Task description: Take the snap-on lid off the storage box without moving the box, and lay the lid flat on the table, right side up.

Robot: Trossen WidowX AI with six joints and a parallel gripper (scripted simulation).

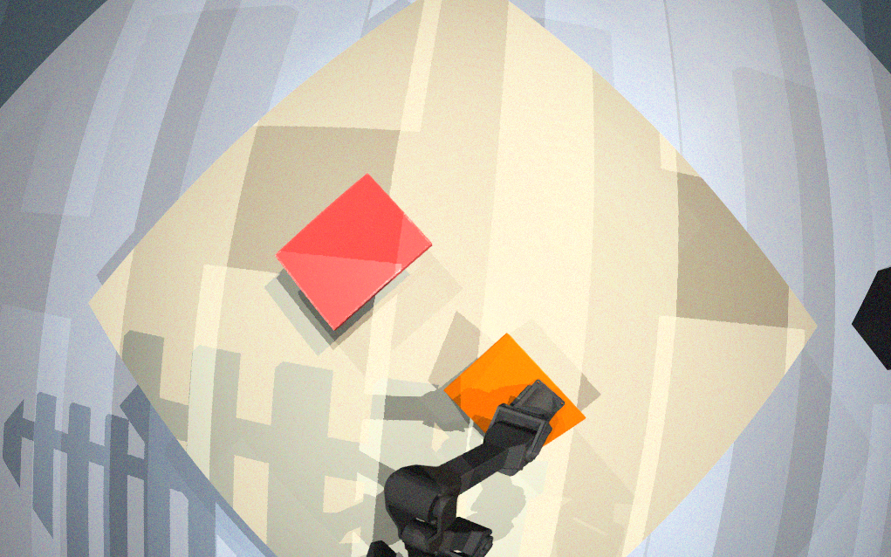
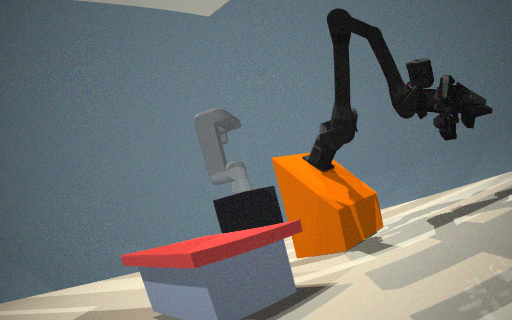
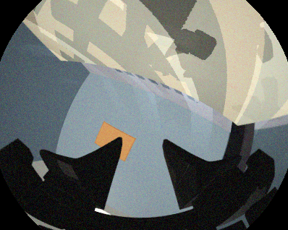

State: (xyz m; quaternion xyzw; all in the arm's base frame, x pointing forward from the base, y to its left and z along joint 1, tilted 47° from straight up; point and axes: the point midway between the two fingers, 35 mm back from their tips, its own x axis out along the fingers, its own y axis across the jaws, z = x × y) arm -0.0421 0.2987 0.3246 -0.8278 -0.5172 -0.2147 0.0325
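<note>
Right now my gripper tip is 460 mm short of the red lid, 450 mm to the left of it and 100 mm above it. The rest, counted from my gripper tip: storage box (460 mm ahead, 450 mm to the right, 150 mm below).
</note>
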